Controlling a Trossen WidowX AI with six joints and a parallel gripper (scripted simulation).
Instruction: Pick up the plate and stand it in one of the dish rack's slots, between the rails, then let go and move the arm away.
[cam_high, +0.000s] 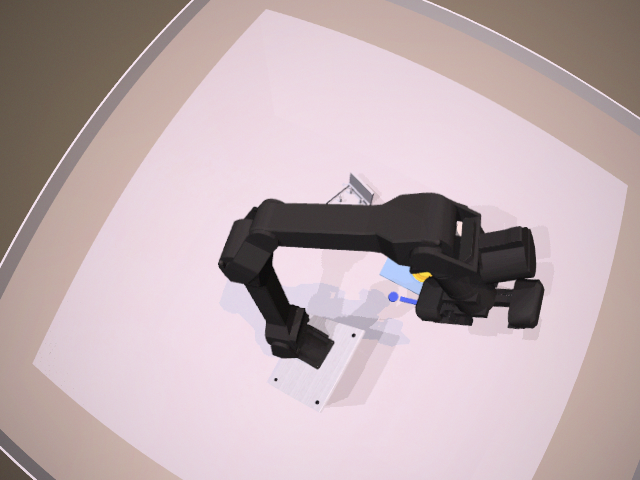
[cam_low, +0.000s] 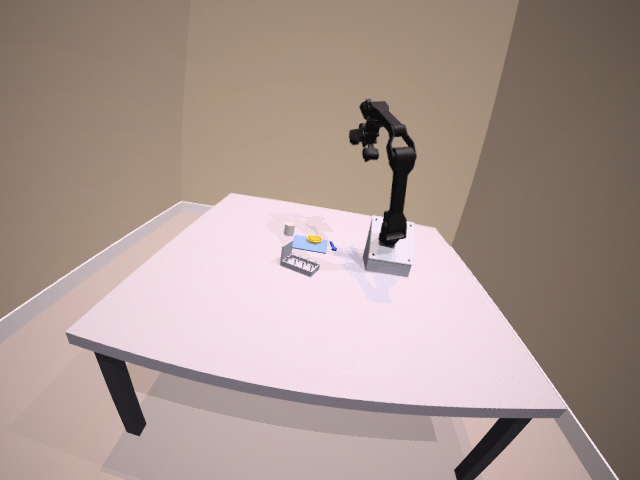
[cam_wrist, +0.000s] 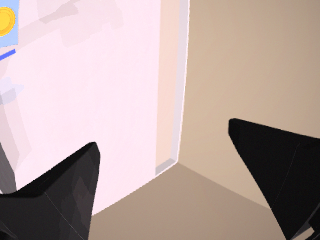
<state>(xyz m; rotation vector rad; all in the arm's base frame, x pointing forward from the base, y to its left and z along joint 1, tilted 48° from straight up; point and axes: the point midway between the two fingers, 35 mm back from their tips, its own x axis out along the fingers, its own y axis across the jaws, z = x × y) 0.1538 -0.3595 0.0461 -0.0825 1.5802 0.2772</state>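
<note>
The yellow plate lies 15 cm ahead of my gripper tip, 11 cm to the left of it and 39 cm below it. Also, from my gripper tip: light blue mat 17 cm ahead, 14 cm to the left, 40 cm below; then blue spoon 6 cm ahead, 13 cm to the left, 40 cm below; then white cup 27 cm ahead, 7 cm to the left, 38 cm below.
</note>
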